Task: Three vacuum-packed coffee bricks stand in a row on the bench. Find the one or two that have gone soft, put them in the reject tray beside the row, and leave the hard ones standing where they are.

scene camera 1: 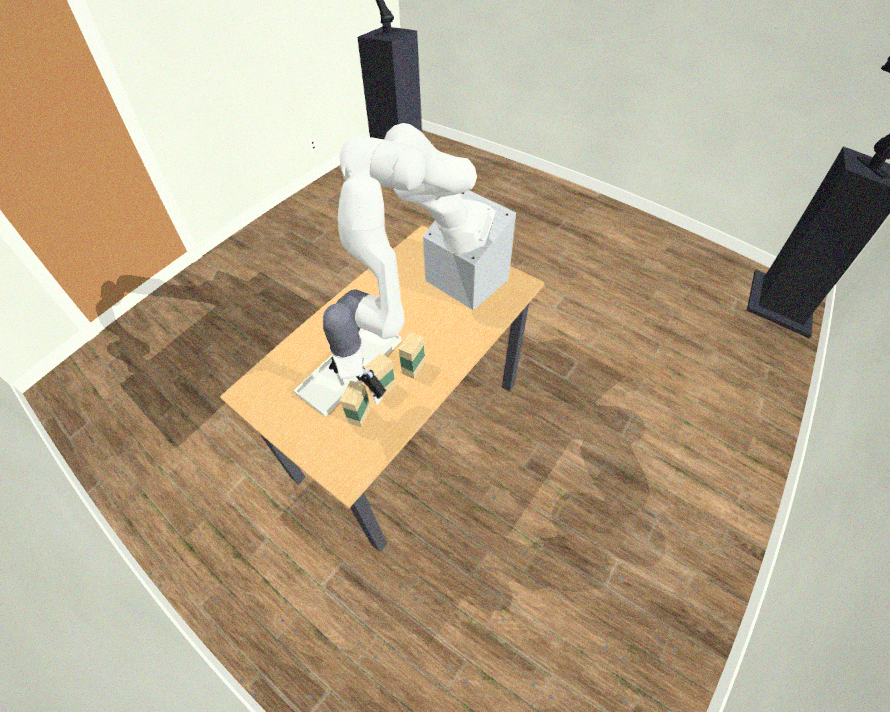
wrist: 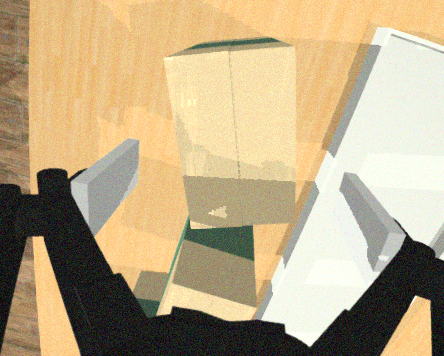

I see my gripper (wrist: 238, 177) and a white reject tray (scene camera 1: 321, 390).
The white reject tray also shows in the wrist view (wrist: 383, 135).
